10 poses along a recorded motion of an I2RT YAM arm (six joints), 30 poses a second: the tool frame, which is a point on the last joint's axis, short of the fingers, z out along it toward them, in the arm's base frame.
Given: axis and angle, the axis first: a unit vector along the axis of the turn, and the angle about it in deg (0 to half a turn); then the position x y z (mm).
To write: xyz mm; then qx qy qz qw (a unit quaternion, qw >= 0). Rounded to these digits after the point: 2 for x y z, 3 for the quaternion.
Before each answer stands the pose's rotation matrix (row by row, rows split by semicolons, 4 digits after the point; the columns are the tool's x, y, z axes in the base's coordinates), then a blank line. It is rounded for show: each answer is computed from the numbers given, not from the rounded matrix.
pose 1, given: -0.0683 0.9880 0.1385 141.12 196.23 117.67 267.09
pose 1, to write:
-0.7702 -0.2069 0.6033; -0.0331 0.9576 0.2862; -0.6370 0.2005 -0.7443

196.23 117.67 267.09 -0.064 0.932 0.131 0.333
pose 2, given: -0.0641 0.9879 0.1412 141.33 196.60 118.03 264.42
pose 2, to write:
-0.7734 -0.2010 0.6012; -0.0245 0.9572 0.2885; -0.6334 0.2084 -0.7453

196.60 118.03 264.42 -0.060 0.932 0.133 0.331
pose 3, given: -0.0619 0.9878 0.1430 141.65 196.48 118.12 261.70
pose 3, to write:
-0.7774 -0.1978 0.5971; -0.0204 0.9567 0.2904; -0.6287 0.2136 -0.7478

196.48 118.12 261.70 -0.058 0.933 0.135 0.328
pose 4, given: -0.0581 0.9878 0.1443 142.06 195.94 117.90 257.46
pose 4, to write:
-0.7826 -0.1914 0.5924; -0.0139 0.9567 0.2907; -0.6223 0.2192 -0.7514

195.94 117.90 257.46 -0.055 0.934 0.136 0.325
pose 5, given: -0.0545 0.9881 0.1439 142.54 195.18 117.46 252.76
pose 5, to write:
-0.7885 -0.1841 0.5869; -0.0091 0.9575 0.2882; -0.6150 0.2219 -0.7566

195.18 117.46 252.76 -0.052 0.936 0.136 0.321
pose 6, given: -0.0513 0.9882 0.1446 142.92 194.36 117.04 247.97
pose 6, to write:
-0.7931 -0.1783 0.5825; -0.0040 0.9577 0.2878; -0.6091 0.2259 -0.7602

194.36 117.04 247.97 -0.049 0.937 0.137 0.318
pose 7, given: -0.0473 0.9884 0.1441 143.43 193.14 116.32 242.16
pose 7, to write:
-0.7991 -0.1702 0.5766; 0.0016 0.9585 0.2850; -0.6012 0.2287 -0.7657

193.14 116.32 242.16 -0.045 0.939 0.137 0.314
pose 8, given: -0.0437 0.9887 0.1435 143.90 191.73 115.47 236.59
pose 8, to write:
-0.8045 -0.1627 0.5712; 0.0064 0.9593 0.2823; -0.5939 0.2308 -0.7708

191.73 115.47 236.59 -0.042 0.940 0.136 0.310
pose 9, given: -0.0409 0.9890 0.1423 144.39 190.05 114.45 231.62
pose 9, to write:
-0.8100 -0.1562 0.5653; 0.0095 0.9603 0.2790; -0.5864 0.2313 -0.7763

190.05 114.45 231.62 -0.039 0.942 0.135 0.306
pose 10, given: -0.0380 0.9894 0.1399 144.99 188.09 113.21 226.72
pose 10, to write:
-0.8164 -0.1487 0.5580; 0.0119 0.9618 0.2736; -0.5773 0.2300 -0.7834

188.09 113.21 226.72 -0.036 0.944 0.133 0.301
